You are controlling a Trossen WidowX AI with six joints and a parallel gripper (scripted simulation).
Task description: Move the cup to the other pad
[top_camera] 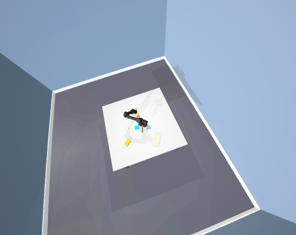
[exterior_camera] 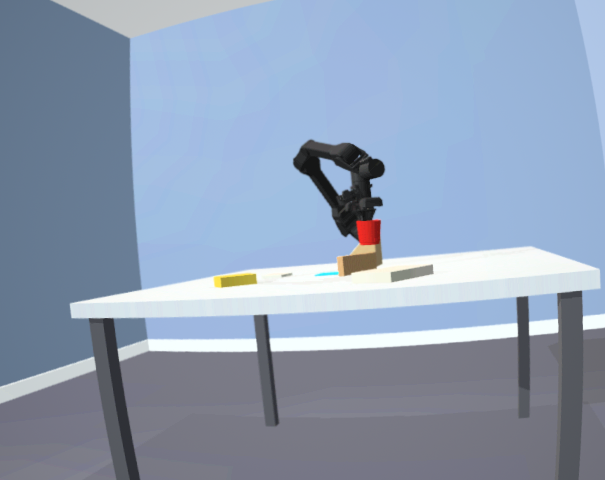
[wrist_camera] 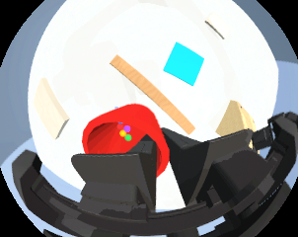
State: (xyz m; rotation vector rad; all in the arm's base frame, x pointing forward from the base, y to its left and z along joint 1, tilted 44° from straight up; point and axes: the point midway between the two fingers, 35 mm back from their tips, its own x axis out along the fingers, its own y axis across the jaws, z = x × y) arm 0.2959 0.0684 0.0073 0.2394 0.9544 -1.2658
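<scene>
Right now the cyan pad is 13 cm to the right of my gripper tip, 13 cm below it and 3 cm behind it. Round my gripper tip: yellow block 37 cm to the right, 18 cm ahead, 11 cm below; then thin wooden bar 10 cm below, 3 cm to the right, 1 cm ahead.
</scene>
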